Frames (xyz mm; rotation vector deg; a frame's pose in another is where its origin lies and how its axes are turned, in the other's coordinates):
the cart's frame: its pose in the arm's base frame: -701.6 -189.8 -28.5 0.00 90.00 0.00
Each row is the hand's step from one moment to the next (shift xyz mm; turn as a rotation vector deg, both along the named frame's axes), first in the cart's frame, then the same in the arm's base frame.
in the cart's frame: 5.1 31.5 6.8 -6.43 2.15 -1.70
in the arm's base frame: 6.8 31.5 -5.1 -1.70 2.15 6.43
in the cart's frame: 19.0 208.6 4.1 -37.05 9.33 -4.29
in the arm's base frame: 4.1 208.6 -19.0 -4.29 9.33 37.05
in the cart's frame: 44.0 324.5 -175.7 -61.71 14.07 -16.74
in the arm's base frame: -175.7 324.5 -44.0 -16.74 14.07 61.71
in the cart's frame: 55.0 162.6 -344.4 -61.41 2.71 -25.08
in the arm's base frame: -344.4 162.6 -55.0 -25.08 2.71 61.41
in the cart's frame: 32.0 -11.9 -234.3 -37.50 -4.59 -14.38
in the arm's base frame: -234.3 -11.9 -32.0 -14.38 -4.59 37.50
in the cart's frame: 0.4 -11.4 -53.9 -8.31 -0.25 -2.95
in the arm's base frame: -53.9 -11.4 -0.4 -2.95 -0.25 8.31
